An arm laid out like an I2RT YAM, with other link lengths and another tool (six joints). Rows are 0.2 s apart.
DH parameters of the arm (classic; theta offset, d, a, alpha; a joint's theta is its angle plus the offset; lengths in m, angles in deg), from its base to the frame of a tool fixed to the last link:
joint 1: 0 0.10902 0.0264 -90
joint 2: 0 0 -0.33 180
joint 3: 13.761 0 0.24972 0
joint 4: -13.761 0.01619 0.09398 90
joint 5: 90 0.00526 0 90
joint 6: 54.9 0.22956 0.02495 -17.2
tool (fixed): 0 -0.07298 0 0
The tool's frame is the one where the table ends.
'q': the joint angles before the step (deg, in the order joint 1, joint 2, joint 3, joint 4, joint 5, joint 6). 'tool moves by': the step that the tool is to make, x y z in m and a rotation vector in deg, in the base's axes. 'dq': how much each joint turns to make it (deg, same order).
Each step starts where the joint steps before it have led.
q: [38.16 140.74 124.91 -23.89 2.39 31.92]
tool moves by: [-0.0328 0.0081 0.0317 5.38 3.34 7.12]
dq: [-0.01 -6.47 -5.59 -0.17 -9.50 0.34]
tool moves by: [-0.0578 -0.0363 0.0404 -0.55 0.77 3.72]
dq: [0.00 -14.04 -15.20 -0.14 -2.90 -2.37]
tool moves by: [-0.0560 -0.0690 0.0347 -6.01 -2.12 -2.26]
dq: [-0.33 -14.98 -13.23 -4.20 5.45 -3.27]
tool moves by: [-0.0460 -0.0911 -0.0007 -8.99 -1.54 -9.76]
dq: [-1.52 -12.65 -13.63 -3.23 11.55 0.07]
